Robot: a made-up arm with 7 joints.
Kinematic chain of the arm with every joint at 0, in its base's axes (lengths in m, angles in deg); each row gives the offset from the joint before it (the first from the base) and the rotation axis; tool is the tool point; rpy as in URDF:
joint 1: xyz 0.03 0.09 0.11 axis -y
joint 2: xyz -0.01 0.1 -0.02 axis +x
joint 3: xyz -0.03 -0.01 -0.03 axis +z
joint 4: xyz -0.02 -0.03 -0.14 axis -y
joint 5: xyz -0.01 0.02 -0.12 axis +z
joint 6: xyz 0 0.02 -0.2 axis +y
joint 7: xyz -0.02 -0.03 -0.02 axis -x
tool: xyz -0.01 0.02 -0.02 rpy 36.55 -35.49 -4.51
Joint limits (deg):
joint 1: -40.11..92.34
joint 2: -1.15..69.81
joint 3: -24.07..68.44
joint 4: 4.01..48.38
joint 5: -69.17..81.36
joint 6: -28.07..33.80
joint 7: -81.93..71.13
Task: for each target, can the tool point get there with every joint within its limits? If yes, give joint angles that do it. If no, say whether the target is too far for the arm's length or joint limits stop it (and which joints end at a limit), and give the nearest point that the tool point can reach.
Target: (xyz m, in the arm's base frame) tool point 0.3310 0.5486 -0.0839
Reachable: yes | joints 52.55 40.20 50.13 28.89 22.94 24.67 -24.09
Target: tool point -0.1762 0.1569 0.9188
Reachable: no: too far | nearest point 0.1401 0.5903 0.3369 | short by 0.791 m
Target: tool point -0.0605 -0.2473 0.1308
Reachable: no: joint limits stop it (at a limit: joint 1, joint 2, joint 3, joint 4, joint 5, joint 6, joint 7) | nearest point -0.1179 0.0176 -0.3010 | short by 0.510 m
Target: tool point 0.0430 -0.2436 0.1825
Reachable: no: joint limits stop it (at a limit: joint 1, joint 2, joint 3, joint 4, joint 5, joint 6, joint 7) | nearest point 0.4331 0.0176 0.2783 | short by 0.479 m
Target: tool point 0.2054 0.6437 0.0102
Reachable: yes | joints 44.26 53.06 54.52 38.89 4.11 -8.77 -28.66
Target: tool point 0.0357 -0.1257 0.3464
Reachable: no: joint limits stop it (at a limit: joint 1, joint 2, joint 3, joint 4, joint 5, joint 6, joint 7) | nearest point 0.4331 0.0176 0.2783 | short by 0.428 m
